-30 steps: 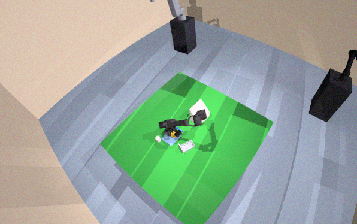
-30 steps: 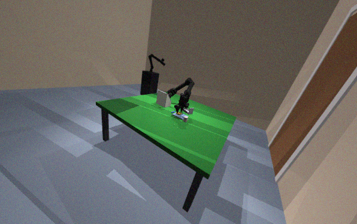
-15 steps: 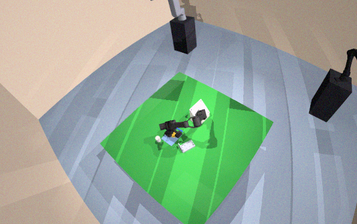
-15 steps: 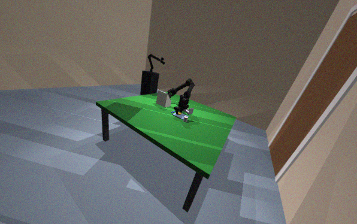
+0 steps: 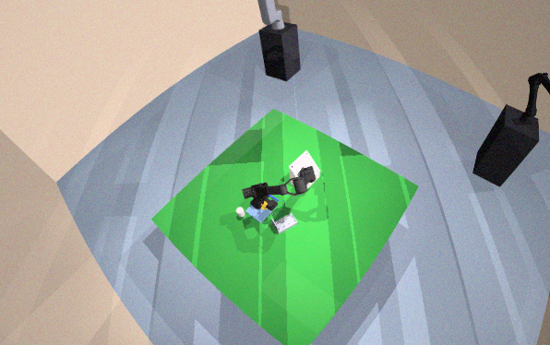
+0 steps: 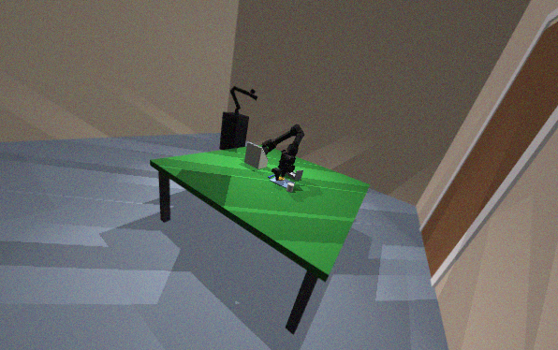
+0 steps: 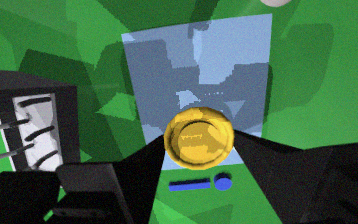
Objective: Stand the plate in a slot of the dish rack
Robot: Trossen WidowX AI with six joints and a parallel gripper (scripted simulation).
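The pale blue square mat lies 3 cm ahead of my gripper tip and 1 cm to the right of it. From my gripper tip the other things lie so: blue spoon: 8 cm behind; white cup: 13 cm ahead, 9 cm to the right, 2 cm above; yellow plate: 1 cm above.
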